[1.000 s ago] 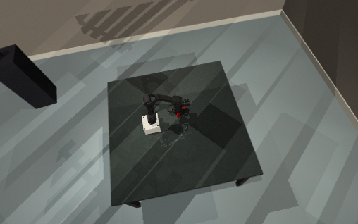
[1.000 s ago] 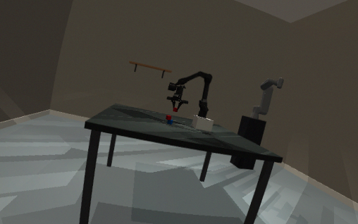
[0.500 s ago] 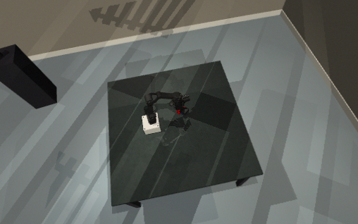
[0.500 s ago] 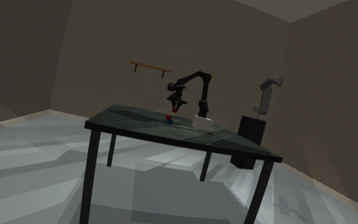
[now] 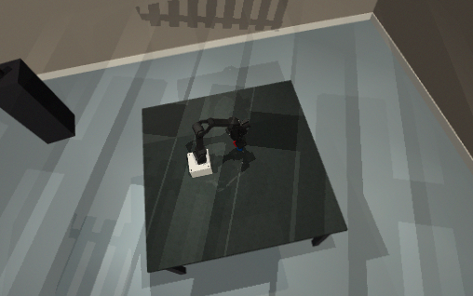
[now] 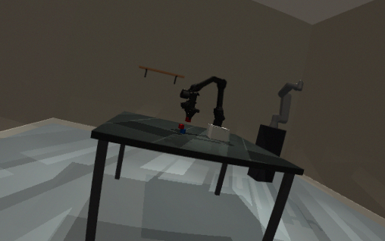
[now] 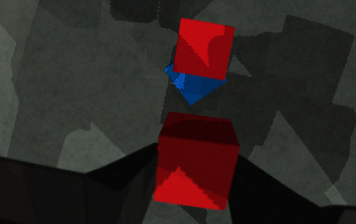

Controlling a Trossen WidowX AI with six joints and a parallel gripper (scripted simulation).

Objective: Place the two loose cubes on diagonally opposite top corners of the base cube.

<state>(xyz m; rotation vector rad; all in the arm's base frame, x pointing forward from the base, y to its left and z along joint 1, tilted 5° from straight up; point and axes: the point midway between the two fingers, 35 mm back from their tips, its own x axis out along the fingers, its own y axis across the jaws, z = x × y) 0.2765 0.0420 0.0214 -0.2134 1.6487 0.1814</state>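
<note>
Right now the blue cube is 2 cm ahead of my gripper tip, 1 cm to the left of it and 10 cm below it.
</note>
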